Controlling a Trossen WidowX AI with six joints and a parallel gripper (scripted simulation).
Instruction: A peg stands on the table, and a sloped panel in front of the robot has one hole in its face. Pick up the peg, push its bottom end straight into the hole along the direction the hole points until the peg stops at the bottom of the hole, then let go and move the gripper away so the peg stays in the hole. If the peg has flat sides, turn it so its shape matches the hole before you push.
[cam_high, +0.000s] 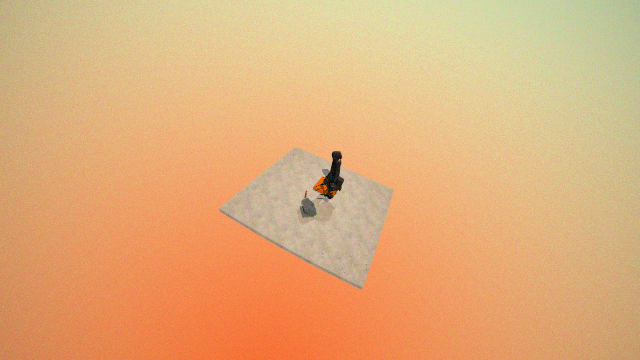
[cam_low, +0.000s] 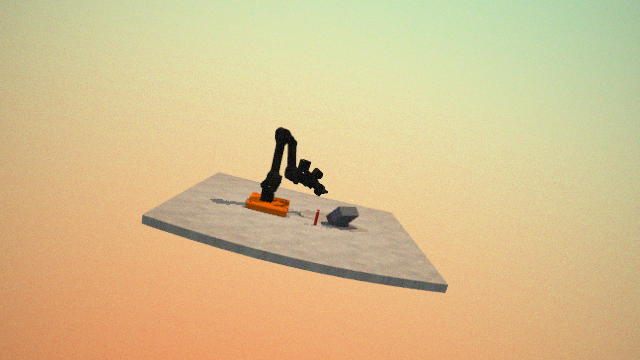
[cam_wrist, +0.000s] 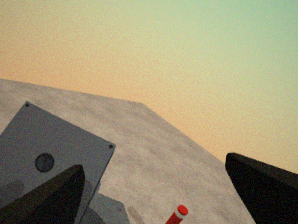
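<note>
The red peg is 120 mm to the right of my gripper tip and 110 mm below it. Round my gripper tip: grey sloped panel: 130 mm ahead, 120 mm below.
</note>
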